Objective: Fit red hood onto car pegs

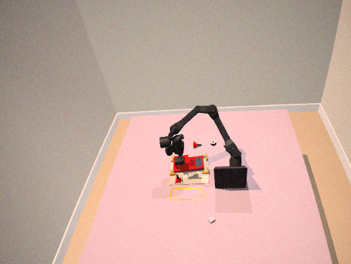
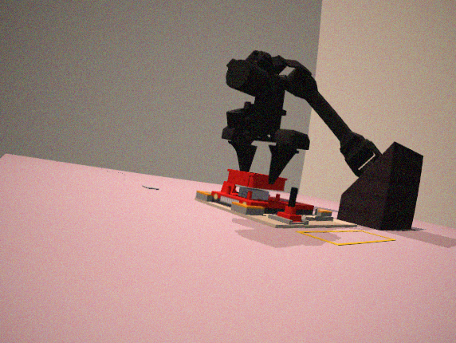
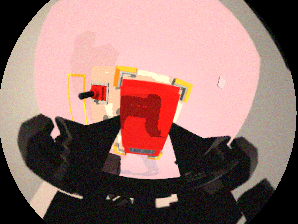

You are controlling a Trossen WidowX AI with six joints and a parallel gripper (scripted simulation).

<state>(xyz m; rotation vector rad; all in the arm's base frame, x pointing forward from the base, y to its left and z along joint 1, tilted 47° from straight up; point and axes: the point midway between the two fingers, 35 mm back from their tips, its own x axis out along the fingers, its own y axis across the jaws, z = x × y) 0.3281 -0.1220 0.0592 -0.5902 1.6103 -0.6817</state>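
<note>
The red hood is 1 cm above my gripper tip. Also, from my gripper tip: grey engine block (3 cm below); then jig (4 cm behind, 2 cm to the left, 5 cm below).
</note>
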